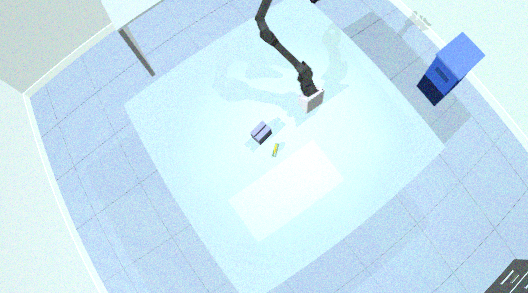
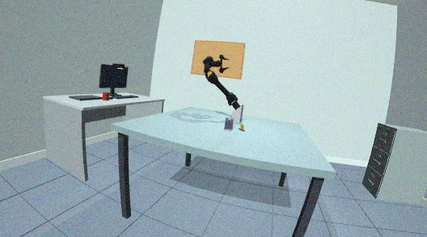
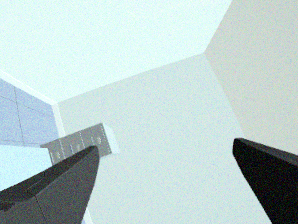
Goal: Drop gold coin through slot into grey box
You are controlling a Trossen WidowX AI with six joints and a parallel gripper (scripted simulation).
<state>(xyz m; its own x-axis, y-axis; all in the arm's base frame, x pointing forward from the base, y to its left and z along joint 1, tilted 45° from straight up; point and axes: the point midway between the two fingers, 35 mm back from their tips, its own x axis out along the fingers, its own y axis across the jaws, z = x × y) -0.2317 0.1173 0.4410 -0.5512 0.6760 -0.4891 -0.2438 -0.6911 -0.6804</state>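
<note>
The gold coin is 51 cm ahead of my gripper tip, 32 cm to the left of it and 52 cm below it.
</note>
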